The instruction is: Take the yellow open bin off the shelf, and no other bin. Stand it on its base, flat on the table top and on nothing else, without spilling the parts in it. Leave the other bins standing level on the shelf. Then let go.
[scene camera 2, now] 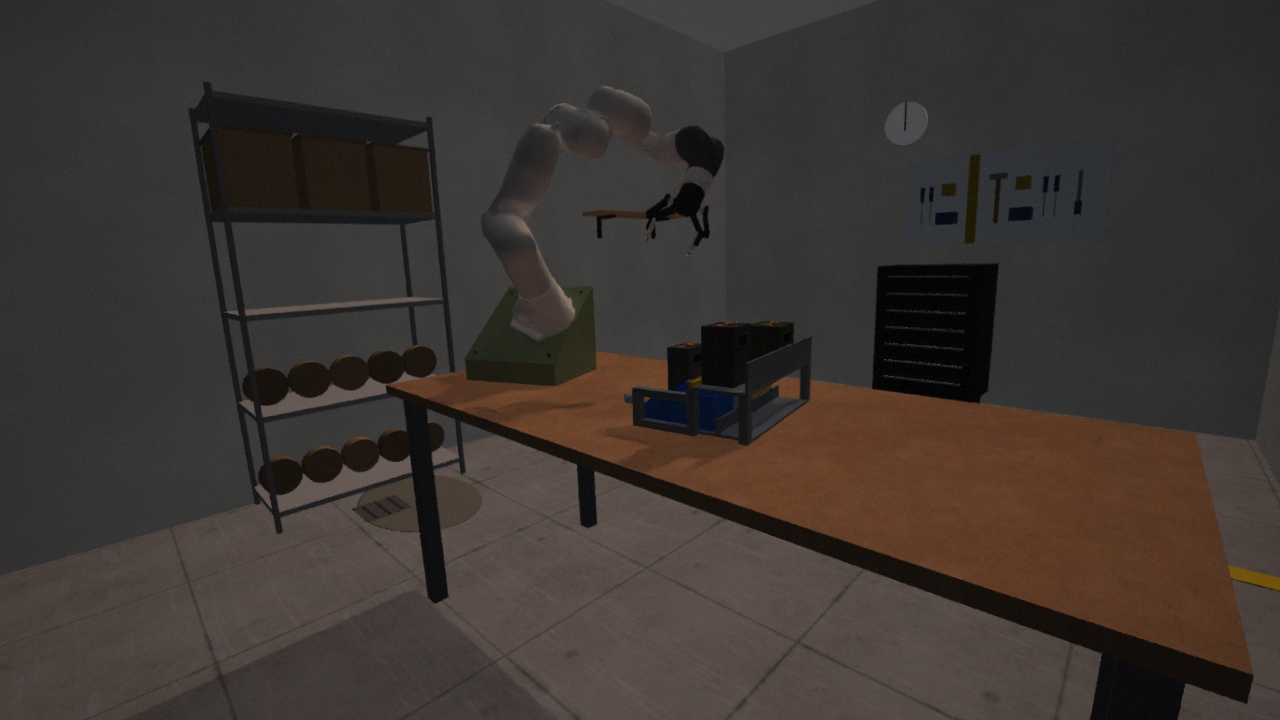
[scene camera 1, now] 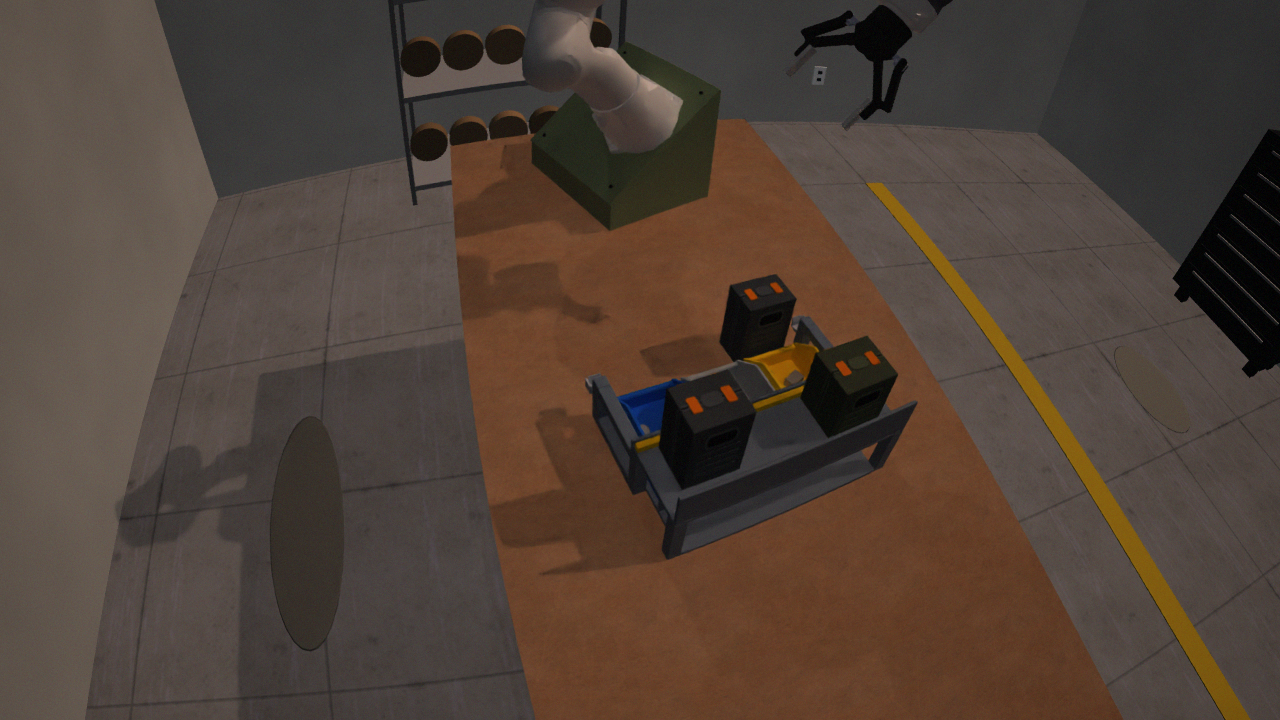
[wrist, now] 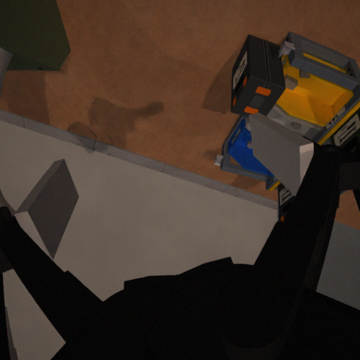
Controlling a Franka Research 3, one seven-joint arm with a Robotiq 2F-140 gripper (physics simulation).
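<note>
The yellow open bin (scene camera 1: pixel 780 363) (wrist: pixel 310 95) sits at one end of the grey shelf (scene camera 1: pixel 796 465) (scene camera 2: pixel 778 365), with grey parts inside. A grey bin (scene camera 1: pixel 750 379) (wrist: pixel 292 124) is beside it, and a blue bin (scene camera 1: pixel 651 413) (scene camera 2: pixel 666 411) (wrist: pixel 242 152) is at the other end. In the wrist view, a finger pad partly covers the grey and blue bins. My gripper (scene camera 1: pixel 827 89) (scene camera 2: pixel 669 242) (wrist: pixel 160 155) is open and empty, high above the table and well away from the bins.
A dark box (scene camera 1: pixel 758 317) (scene camera 2: pixel 684 365) (wrist: pixel 257 75) with orange patches stands on the robot side of the bins, close to the yellow one. Two more dark boxes (scene camera 1: pixel 707 429) (scene camera 1: pixel 848 386) stand on the shelf. The green robot base (scene camera 1: pixel 662 170) (scene camera 2: pixel 528 353) is at the table's far end.
</note>
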